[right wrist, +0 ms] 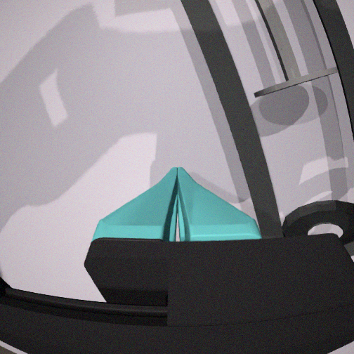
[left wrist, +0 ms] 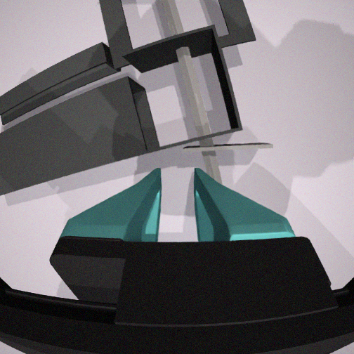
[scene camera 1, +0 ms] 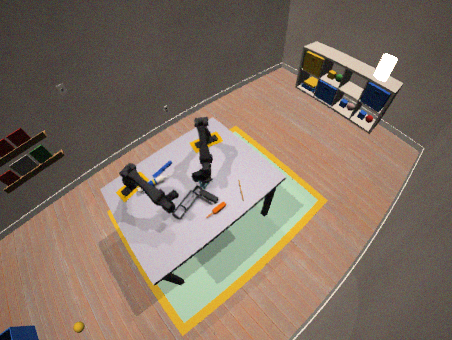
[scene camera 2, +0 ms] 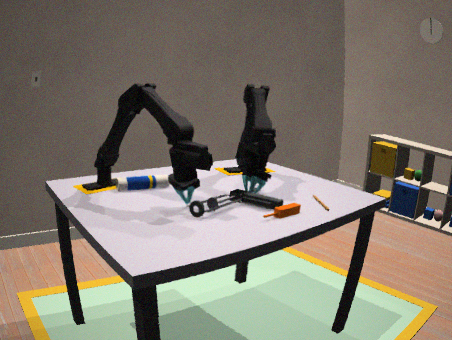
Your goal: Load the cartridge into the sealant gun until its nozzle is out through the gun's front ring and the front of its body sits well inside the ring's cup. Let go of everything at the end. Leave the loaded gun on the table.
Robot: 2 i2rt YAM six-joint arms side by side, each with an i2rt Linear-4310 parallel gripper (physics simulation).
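Frame: origin at the left arm's base, x ahead, y left, z up, level; metres.
Where they show: left gripper, fingertip midpoint: (scene camera 1: 202,187); right gripper, fingertip midpoint: (scene camera 2: 188,203); right arm's base at its link origin: (scene camera 1: 132,186) (scene camera 2: 104,185).
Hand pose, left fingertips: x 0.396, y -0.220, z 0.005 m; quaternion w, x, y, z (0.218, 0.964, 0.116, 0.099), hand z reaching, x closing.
Note:
Things, the pixels of their top centre, and the offset from my left fingertips. "pt": a spot on its surface instead. Level surfaces: height alone.
- sealant gun at a spot on its surface: (scene camera 2: 262,200) (scene camera 1: 207,198) pt dx +0.103, dy -0.009, dz +0.020 m
- white cartridge at its top centre: (scene camera 2: 148,175) (scene camera 1: 152,181) dx -0.217, dy -0.317, dz +0.045 m
- orange screwdriver-like tool at its top centre: (scene camera 2: 281,207) (scene camera 1: 215,209) dx +0.212, dy -0.002, dz +0.025 m
- thin wooden stick at its top centre: (scene camera 2: 320,201) (scene camera 1: 240,189) dx +0.153, dy +0.231, dz +0.002 m
- blue bar at its top centre: (scene camera 1: 162,168) dx -0.315, dy -0.213, dz +0.011 m
- table at its surface level: dz -0.005 m
The sealant gun (scene camera 1: 209,196) (scene camera 2: 262,200) (left wrist: 70,127) (right wrist: 220,100) lies on the table, its front ring (scene camera 2: 197,208) (right wrist: 295,220) toward the picture's left in scene camera 2. The white cartridge (scene camera 1: 159,179) (scene camera 2: 142,182) with blue and yellow bands lies outside the gun, near the right arm's base; its nozzle is hidden in scene camera 2 and it does not show in the right wrist view. My left gripper (scene camera 2: 252,190) (left wrist: 177,176) is slightly open and empty beside the gun's rear rod end. My right gripper (scene camera 2: 186,200) (right wrist: 177,175) is shut and empty beside the gun's side rail.
An orange screwdriver-like tool (scene camera 1: 219,208) (scene camera 2: 287,210) lies near the gun's handle, with a thin wooden stick (scene camera 1: 241,191) (scene camera 2: 321,202) farther right. A blue bar (scene camera 1: 162,169) lies between the arm bases. The table (scene camera 2: 150,245) has its front edge beyond the gun.

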